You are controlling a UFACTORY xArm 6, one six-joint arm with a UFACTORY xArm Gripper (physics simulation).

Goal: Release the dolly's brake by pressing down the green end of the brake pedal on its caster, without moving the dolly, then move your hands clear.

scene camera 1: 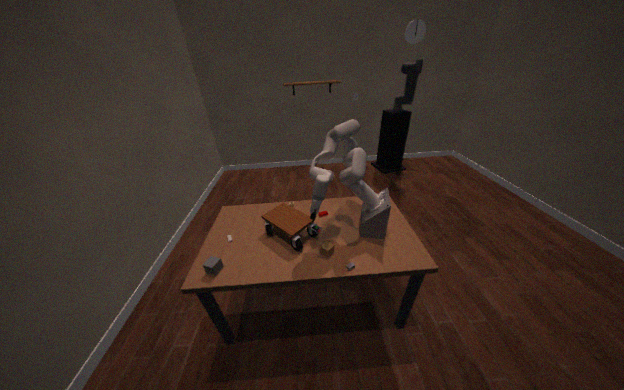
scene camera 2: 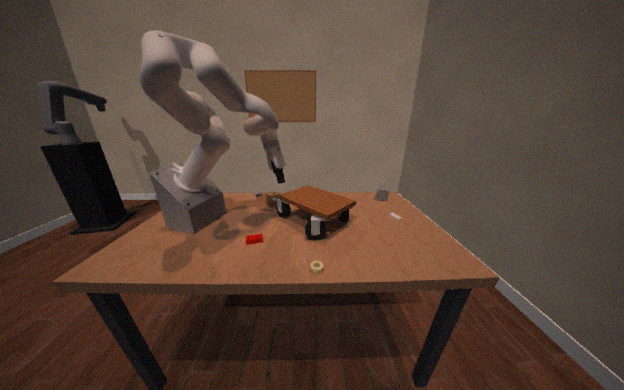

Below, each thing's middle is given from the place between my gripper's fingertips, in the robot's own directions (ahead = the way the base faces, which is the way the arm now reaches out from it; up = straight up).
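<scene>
Dolly (scene camera 2: 325, 205): my gripper 110 mm above it, 100 mm to the left of it, 120 mm short of it.
</scene>
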